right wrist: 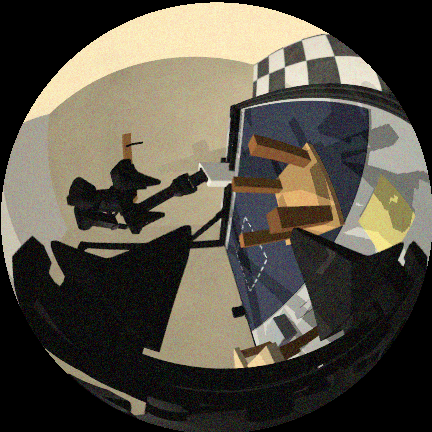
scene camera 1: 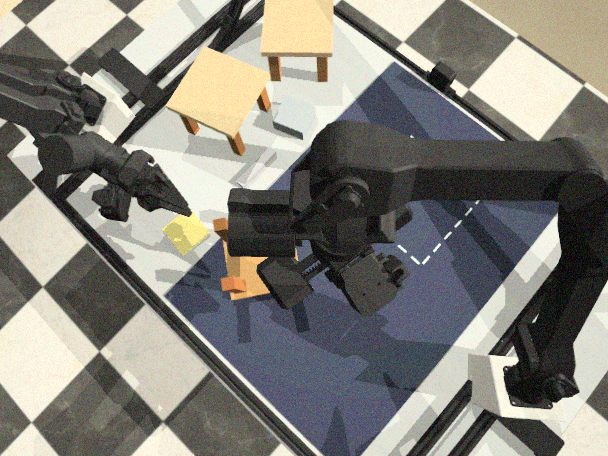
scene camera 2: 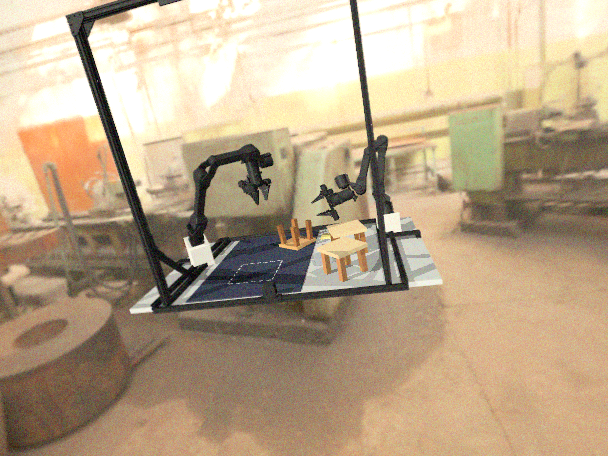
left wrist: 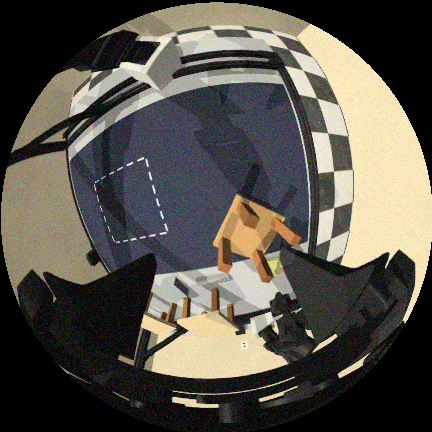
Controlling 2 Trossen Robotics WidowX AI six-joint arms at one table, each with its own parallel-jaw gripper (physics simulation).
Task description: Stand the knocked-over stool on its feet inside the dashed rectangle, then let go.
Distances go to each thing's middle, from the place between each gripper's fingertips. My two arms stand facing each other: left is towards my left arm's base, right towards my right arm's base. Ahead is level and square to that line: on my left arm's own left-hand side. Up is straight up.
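Yellow pad (scene camera 1: 184,232): 290 mm to the right of my left hand, 250 mm below, 80 mm ahead. Orange stool (scene camera 1: 243,281): 200 mm below my left hand, 130 mm to the right, 40 mm ahead.
Yellow pad: 3 cm ahead of my right hand, 5 cm to the right, 16 cm below. My right gripper in sight: 1 cm past the orange stool, 11 cm to the right of it, 10 cm above it.
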